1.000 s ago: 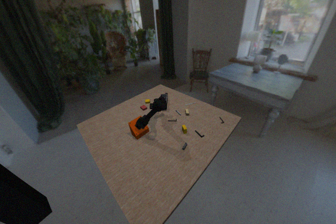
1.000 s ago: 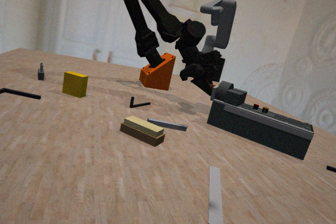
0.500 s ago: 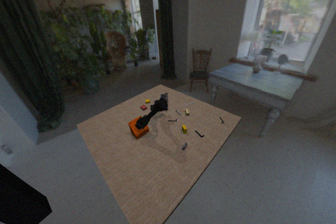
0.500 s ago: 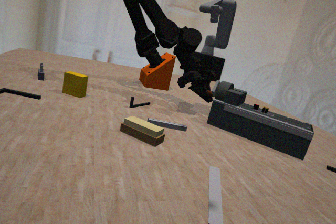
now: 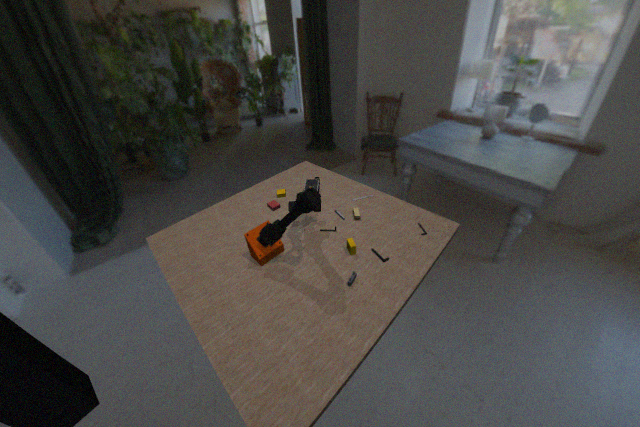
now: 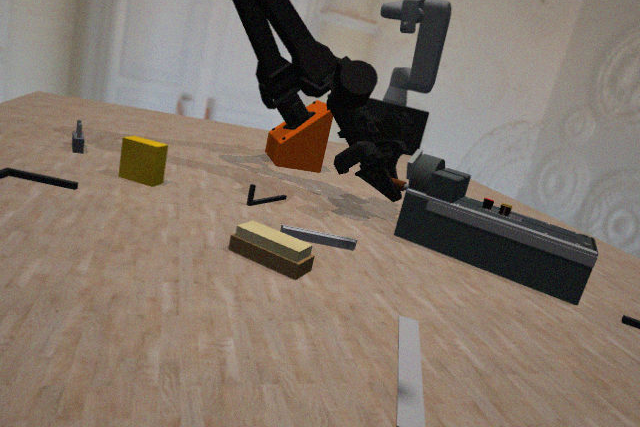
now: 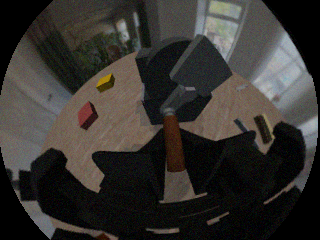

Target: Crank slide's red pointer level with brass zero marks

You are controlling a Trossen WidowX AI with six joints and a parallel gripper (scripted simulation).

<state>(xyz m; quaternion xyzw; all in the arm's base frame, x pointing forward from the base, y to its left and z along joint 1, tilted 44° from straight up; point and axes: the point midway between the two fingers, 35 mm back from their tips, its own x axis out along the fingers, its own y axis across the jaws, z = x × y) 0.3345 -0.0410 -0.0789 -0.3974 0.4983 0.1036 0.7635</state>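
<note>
Now: the red pointer 120 mm ahead of my gripper tip, 60 mm to the left of it and 40 mm above it. Round my gripper tip: brown crank handle 30 mm above, 20 mm behind, 10 mm to the right; red block 230 mm to the left, 60 mm behind, 30 mm below; grey bar 180 mm to the right, 90 mm ahead, 30 mm below.
</note>
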